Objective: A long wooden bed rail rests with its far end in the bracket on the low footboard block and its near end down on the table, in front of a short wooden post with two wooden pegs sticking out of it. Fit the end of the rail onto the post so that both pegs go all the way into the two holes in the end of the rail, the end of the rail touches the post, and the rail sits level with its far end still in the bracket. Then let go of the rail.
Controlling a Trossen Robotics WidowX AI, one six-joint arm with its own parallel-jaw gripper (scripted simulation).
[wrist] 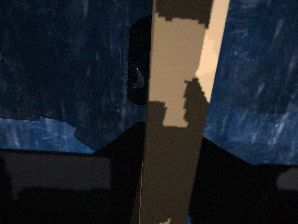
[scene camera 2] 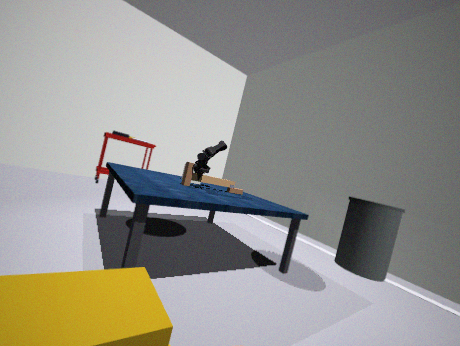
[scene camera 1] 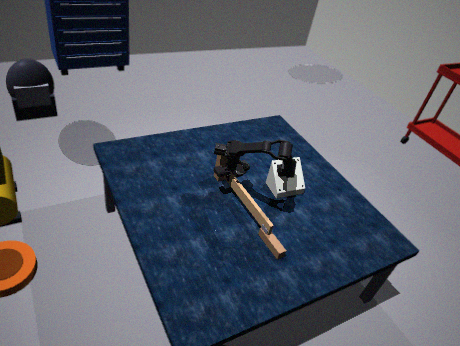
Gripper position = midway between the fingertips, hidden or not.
I see my gripper (wrist: pixel 159 129) and a wooden bed rail (wrist: pixel 184 49).
